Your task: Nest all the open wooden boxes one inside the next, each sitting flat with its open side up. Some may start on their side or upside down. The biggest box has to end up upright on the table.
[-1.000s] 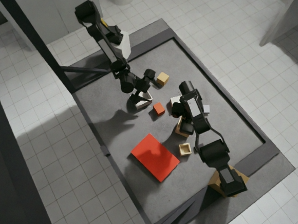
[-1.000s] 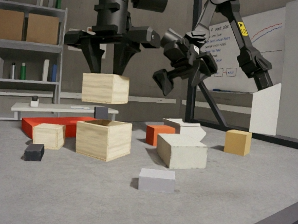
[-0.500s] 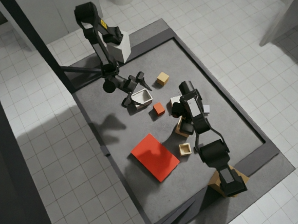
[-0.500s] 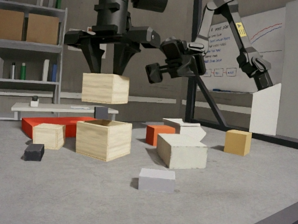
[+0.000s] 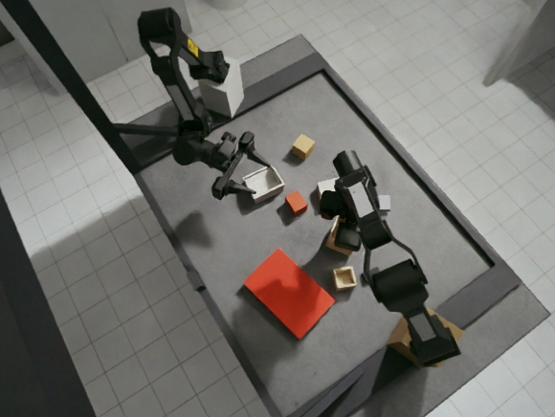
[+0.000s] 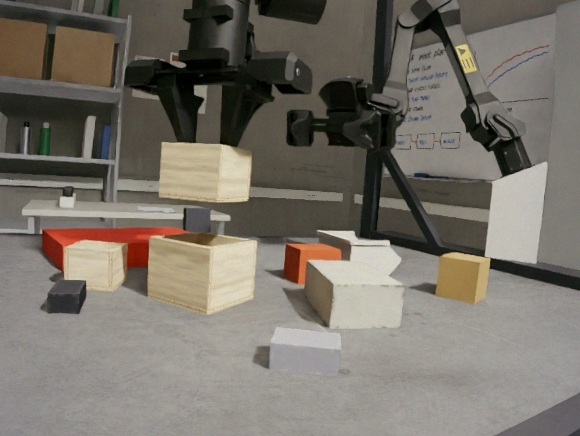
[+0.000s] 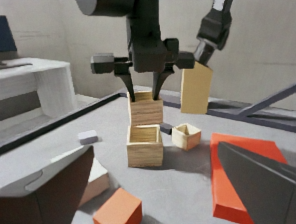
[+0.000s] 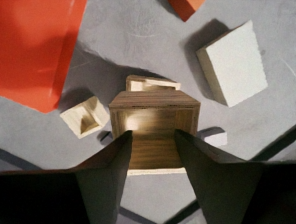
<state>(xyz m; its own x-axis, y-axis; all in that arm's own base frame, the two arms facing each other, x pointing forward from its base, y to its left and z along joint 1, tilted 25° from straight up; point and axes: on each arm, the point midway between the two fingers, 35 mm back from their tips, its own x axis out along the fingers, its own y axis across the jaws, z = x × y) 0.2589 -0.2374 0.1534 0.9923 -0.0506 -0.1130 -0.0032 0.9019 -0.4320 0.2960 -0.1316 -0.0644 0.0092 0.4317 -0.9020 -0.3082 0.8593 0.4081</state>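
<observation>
My right hand is 5 cm above the medium wooden box. Round my right hand: dark block: 16 cm below, 13 cm to the right; then small wooden box: 16 cm below, 9 cm to the right, 7 cm behind; then large wooden box: 15 cm below.
</observation>
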